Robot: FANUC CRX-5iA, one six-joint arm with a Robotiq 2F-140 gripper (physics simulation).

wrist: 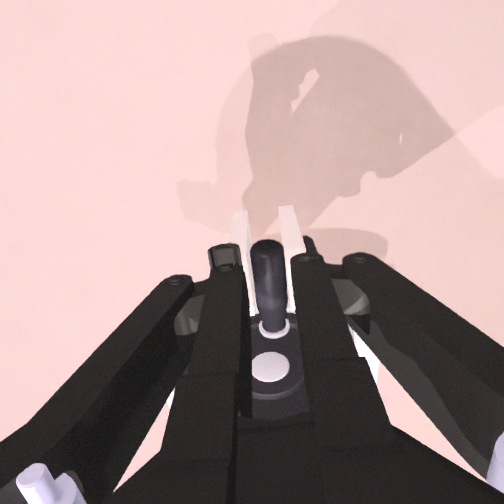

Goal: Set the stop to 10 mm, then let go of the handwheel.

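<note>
In the wrist view my gripper (267,235) fills the lower half, its two black fingers with pale pads closed on either side of the handwheel's dark crank handle (269,285). The pads press the handle from left and right. The handle stands on the dark handwheel disc (272,367), which has a pale round hub at its centre. Most of the handwheel is hidden behind my fingers. The stop and any scale are not in view.
A pale pink surface lies behind, carrying the dark shadow (330,130) of the arm and gripper. A round shadow (345,242) lies just past the fingertips. Pale grey pins (37,485) show at the bottom left corner.
</note>
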